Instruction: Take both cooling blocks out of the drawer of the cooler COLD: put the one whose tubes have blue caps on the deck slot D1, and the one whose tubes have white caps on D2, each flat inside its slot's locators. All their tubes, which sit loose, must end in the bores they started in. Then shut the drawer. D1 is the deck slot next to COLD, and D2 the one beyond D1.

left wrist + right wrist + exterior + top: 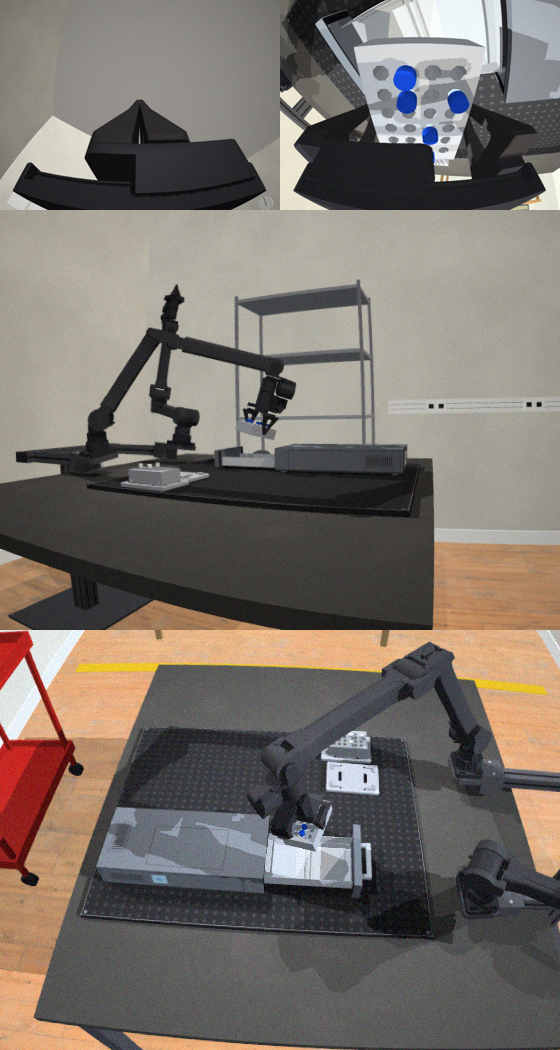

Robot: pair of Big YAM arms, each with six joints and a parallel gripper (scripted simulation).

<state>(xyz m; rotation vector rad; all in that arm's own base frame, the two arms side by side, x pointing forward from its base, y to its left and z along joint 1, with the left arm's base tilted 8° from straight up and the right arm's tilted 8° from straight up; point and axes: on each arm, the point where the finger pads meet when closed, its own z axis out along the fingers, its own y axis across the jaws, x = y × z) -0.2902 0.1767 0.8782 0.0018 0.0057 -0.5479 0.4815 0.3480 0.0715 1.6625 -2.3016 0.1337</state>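
Note:
My right gripper is now 110 mm past the slot D1, 310 mm to the left of it and 140 mm above it. The rest, counted from my right hand: cooler COLD: 140 mm ahead, 50 mm to the left, 100 mm below; slot D2: 80 mm behind, 450 mm to the right, 140 mm below; perforated deck: 140 mm ahead, 130 mm to the right, 150 mm below.

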